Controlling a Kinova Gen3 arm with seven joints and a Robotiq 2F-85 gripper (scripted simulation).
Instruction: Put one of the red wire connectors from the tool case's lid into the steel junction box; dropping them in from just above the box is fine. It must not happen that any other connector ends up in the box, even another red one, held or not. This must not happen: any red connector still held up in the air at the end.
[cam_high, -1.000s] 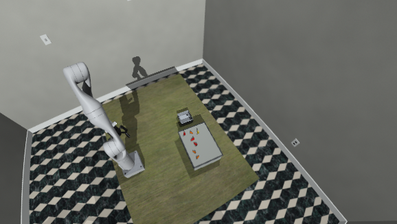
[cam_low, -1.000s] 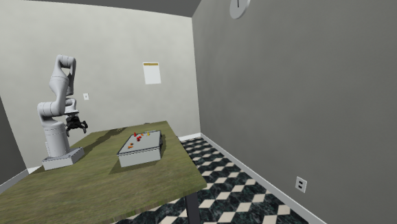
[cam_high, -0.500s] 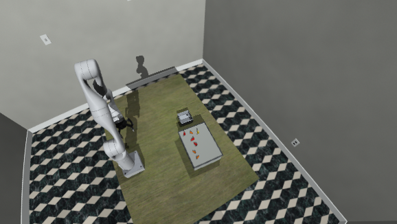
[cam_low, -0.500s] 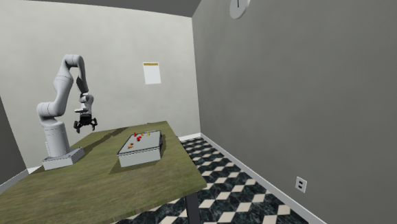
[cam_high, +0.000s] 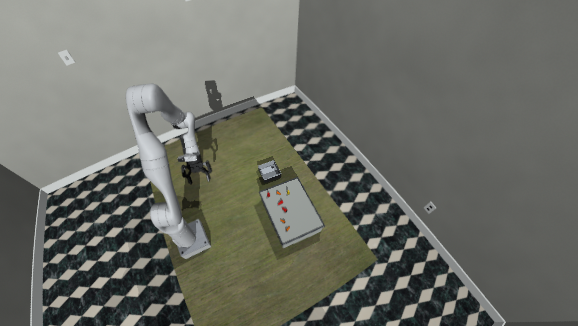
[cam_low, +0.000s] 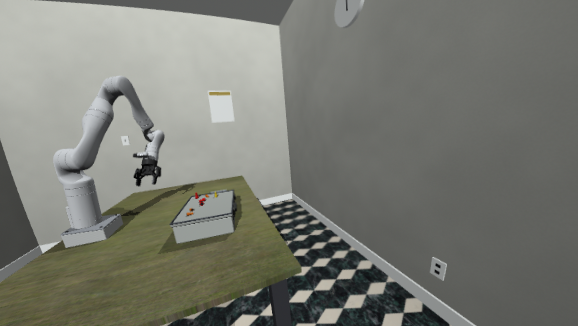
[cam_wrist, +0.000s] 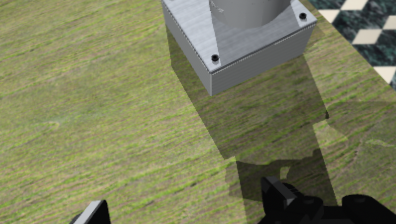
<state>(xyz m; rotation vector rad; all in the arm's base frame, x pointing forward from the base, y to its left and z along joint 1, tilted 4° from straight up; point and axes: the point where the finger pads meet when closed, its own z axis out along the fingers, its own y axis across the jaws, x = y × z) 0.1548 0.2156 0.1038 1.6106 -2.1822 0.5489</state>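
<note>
Now: hand 39 cm short of the yellow connector, 22 cm to the left of it and 6 cm above it. From my hand the other things lie so: tool case: 36 cm ahead, 30 cm to the right, 10 cm below.
</note>
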